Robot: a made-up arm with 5 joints.
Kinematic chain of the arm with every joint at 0, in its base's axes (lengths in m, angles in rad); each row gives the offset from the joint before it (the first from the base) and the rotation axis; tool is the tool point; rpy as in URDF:
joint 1: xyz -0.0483 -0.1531 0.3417 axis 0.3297 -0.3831 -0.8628
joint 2: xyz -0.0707 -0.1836 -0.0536 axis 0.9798 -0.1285 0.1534
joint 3: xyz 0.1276 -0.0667 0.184 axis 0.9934 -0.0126 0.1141
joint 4: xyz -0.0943 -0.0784 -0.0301 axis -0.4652 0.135 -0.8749
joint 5: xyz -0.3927 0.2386 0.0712 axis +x
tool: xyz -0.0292 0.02 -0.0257 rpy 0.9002 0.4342 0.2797
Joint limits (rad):
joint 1: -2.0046..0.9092
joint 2: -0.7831..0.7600
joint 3: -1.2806..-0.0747
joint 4: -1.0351..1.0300
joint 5: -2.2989..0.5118
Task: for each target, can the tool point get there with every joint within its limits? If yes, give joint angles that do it. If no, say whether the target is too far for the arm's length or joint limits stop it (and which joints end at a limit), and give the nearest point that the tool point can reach.
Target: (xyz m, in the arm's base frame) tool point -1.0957 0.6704 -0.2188
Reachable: no: too far | nearest point -0.6505 -0.0024 0.1475 | short by 0.886 m
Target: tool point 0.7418 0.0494 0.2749
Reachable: no: joint limits stop it (at a limit: joint 1, joint 4, joint 5) | nearest point 0.6956 -0.2980 0.5565 | short by 0.450 m
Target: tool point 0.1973 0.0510 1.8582
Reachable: no: too far | nearest point 0.1644 -0.1376 0.9438 | short by 0.934 m
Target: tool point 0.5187 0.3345 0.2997
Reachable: no: joint limits stop it (at a limit: joint 1, joint 3, joint 5) | nearest point 0.0559 0.0126 0.2332 | short by 0.568 m
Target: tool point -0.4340 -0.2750 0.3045
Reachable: yes | joints -0.1861 -0.0108 -0.9045 0.1563 -0.0058
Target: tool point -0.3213 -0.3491 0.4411
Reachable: yes | joints -0.6906 0.3474 -0.6033 0.3607 -0.2535
